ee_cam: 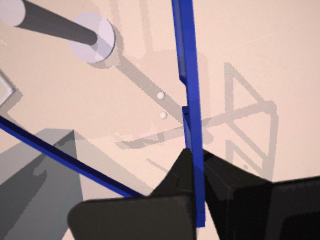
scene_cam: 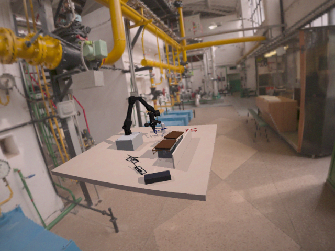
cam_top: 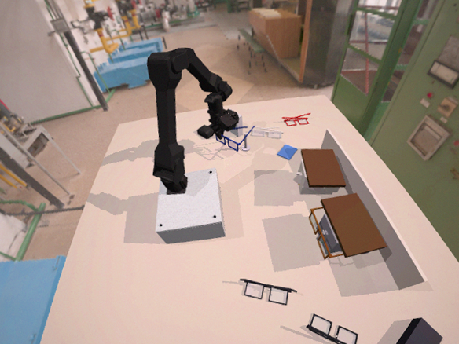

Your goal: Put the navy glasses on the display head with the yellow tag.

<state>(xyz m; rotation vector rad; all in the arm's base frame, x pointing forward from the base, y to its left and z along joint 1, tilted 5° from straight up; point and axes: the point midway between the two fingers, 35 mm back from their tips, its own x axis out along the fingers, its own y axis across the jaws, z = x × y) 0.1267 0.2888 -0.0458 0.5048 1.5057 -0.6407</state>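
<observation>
The white peg stand is 110 mm ahead of my gripper tip, 30 mm below it and 10 mm to the right of it. The rest, counted from my gripper tip: back panel 490 mm ahead, 330 mm to the right; blue card 290 mm ahead, 60 mm below, 50 mm to the right; dark box 770 mm to the right, 480 mm ahead, 40 mm below.
</observation>
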